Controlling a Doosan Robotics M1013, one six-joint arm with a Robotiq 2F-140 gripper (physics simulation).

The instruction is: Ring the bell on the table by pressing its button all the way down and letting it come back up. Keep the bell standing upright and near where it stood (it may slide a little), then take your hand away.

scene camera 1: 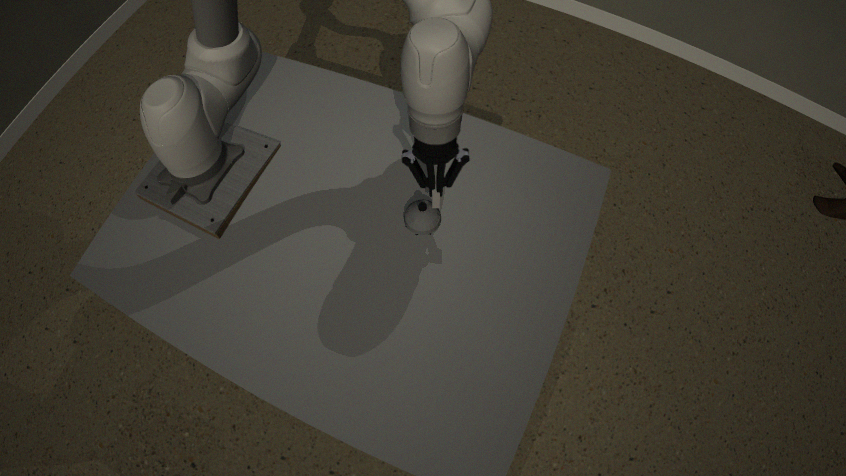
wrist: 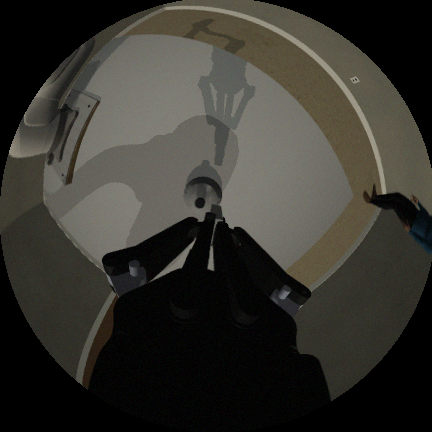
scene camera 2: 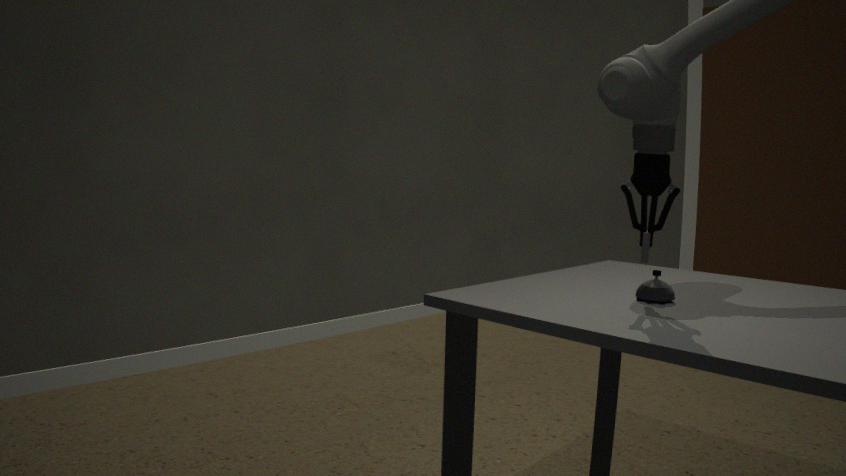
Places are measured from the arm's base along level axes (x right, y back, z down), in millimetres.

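Pixels of known places: gripper, fingertip midpoint: (scene camera 1: 435,202) (wrist: 214,212) (scene camera 2: 644,261); arm's base, link origin: (scene camera 1: 200,166) (wrist: 60,130).
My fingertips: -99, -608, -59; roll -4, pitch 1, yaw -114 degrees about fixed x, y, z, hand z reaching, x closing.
Observation:
Ahead of a thing's pixels: the offset from my fingertips to its top centre, as dx, dy, dz. Level surfaces: height alone.
A grey domed bell @[+8, +27, +18] (scene camera 1: 422,221) (scene camera 2: 654,291) (wrist: 202,188) stands upright on the table @[dz +84] (scene camera 1: 502,284) (scene camera 2: 532,296) (wrist: 290,160). Its small black button @[+8, +27, +18] (scene camera 1: 422,206) (scene camera 2: 656,272) (wrist: 200,202) stands up from the dome's top. My gripper (scene camera 1: 436,199) (scene camera 2: 645,255) (wrist: 214,212) is shut, with nothing between its fingers, and points straight down. In the second scene view its tips are a little above the button's height and slightly to its left, apart from it. In the first scene view the tips show just right of the button. In the wrist view they are beside the button, to its right.
The arm's base stands on a mounting board (scene camera 1: 242,192) (wrist: 82,145) at one side of the table. The arm's shadow falls across the table and the bell. A person (wrist: 400,205) shows in part at the right edge of the wrist view, beyond the table; a shoe (scene camera 1: 831,206) shows in the first scene view.

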